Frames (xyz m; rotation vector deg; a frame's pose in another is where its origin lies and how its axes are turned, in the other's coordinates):
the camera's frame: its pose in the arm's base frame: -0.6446 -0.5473 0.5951 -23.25 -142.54 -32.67
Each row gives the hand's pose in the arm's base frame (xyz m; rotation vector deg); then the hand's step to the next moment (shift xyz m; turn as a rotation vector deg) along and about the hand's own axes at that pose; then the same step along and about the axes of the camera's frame.
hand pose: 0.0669 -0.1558 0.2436 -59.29 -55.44 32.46
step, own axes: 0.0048 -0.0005 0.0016 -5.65 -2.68 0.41
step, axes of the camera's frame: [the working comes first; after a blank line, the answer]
step, axes of the arm's base frame: 0.0009 0.0043 0.0026 -3.20 -5.38 0.27

0.0015 0.0049 -0.0004 1.85 -5.84 -1.34
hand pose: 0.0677 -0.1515 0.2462 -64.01 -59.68 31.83
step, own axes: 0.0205 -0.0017 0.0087 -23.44 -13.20 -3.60
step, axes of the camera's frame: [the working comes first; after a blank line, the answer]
step, axes of the arm's base frame: 0.0012 0.0198 0.0102 -8.83 -25.52 2.67

0.0081 0.0208 0.0012 4.47 -24.74 -10.24
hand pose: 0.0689 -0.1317 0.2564 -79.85 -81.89 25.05
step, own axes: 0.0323 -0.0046 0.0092 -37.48 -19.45 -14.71
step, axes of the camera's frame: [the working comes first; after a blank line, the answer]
step, axes of the arm's base frame: -0.0028 0.0310 0.0135 -5.82 -43.87 6.38

0.0150 0.0298 0.0058 1.19 -38.25 -23.13
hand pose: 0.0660 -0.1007 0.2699 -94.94 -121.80 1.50
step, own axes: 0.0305 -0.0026 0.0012 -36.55 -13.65 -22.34
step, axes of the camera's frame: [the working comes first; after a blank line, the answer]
step, axes of the arm's base frame: -0.0084 0.0278 0.0097 2.02 -43.30 11.95

0.0168 0.0237 0.0096 -1.83 -32.93 -30.56
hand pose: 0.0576 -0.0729 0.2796 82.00 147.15 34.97
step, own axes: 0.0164 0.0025 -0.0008 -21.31 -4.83 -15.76
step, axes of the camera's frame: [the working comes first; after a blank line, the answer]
step, axes of the arm's base frame: -0.0071 0.0147 0.0030 2.78 -24.55 10.74

0.0098 0.0108 0.0079 -0.08 -16.80 -21.06
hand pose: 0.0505 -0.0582 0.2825 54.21 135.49 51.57
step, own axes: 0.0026 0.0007 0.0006 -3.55 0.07 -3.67
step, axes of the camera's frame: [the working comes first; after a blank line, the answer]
step, axes of the arm's base frame: -0.0011 0.0025 -0.0003 0.23 -4.03 3.13

0.0011 0.0017 0.0019 0.95 -2.42 -4.39
